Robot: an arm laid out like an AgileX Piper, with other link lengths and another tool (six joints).
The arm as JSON. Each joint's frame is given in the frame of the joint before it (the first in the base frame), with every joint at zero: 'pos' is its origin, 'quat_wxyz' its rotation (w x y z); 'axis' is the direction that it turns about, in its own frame. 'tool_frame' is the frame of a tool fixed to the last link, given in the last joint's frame.
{
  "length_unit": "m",
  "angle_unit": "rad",
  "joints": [
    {
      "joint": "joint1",
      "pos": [
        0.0,
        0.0,
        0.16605
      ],
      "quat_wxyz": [
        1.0,
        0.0,
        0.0,
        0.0
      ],
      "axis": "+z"
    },
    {
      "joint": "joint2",
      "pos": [
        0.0,
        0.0,
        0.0
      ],
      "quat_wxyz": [
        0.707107,
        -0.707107,
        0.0,
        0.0
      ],
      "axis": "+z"
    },
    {
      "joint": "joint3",
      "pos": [
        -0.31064,
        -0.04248,
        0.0
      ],
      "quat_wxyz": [
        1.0,
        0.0,
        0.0,
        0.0
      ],
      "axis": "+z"
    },
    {
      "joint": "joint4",
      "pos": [
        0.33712,
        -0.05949,
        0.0
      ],
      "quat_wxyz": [
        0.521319,
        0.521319,
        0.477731,
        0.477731
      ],
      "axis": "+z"
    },
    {
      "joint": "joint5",
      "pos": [
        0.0,
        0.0,
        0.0
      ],
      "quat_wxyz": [
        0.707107,
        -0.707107,
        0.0,
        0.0
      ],
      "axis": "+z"
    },
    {
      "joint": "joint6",
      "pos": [
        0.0,
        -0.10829,
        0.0
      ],
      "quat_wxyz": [
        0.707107,
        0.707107,
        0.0,
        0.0
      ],
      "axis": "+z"
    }
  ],
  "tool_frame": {
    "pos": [
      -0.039,
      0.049,
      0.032
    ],
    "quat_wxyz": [
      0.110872,
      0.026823,
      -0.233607,
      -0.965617
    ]
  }
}
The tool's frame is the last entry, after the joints.
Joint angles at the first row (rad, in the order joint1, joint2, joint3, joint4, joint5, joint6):
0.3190 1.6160 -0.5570 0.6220 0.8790 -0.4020
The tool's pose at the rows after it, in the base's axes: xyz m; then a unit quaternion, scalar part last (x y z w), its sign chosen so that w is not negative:
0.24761, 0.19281, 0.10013, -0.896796, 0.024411, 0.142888, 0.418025
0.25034, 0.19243, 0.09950, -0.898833, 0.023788, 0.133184, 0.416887
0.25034, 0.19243, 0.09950, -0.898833, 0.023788, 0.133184, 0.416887
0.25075, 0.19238, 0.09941, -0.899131, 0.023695, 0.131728, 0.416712
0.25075, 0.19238, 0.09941, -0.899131, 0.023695, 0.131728, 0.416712
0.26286, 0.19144, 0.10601, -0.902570, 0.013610, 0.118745, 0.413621
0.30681, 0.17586, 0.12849, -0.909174, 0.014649, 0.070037, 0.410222
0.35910, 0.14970, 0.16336, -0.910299, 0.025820, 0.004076, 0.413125
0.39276, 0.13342, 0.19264, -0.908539, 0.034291, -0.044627, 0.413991
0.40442, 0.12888, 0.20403, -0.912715, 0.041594, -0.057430, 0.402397
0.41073, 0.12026, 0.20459, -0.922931, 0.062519, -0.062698, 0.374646
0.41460, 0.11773, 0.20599, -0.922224, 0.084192, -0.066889, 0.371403
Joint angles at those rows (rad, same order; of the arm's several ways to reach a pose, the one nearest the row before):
0.3190 1.6160 -0.5570 0.6220 0.8730 -0.4020
0.3190 1.6160 -0.5570 0.6220 0.8530 -0.4020
0.3190 1.6160 -0.5570 0.6220 0.8530 -0.4020
0.3190 1.6160 -0.5570 0.6220 0.8500 -0.4020
0.3190 1.6160 -0.5570 0.6220 0.8500 -0.4020
0.3080 1.6160 -0.5910 0.5930 0.8530 -0.3960
0.2350 1.6170 -0.6920 0.5310 0.8640 -0.3740
0.1400 1.6170 -0.8160 0.4970 0.8770 -0.3650
0.0920 1.6170 -0.9080 0.4820 0.8810 -0.3450
0.0880 1.6170 -0.9520 0.4380 0.8940 -0.2910
0.0870 1.6170 -0.9730 0.3540 0.9020 -0.1940
0.0870 1.6170 -0.9800 0.3420 0.9040 -0.1410

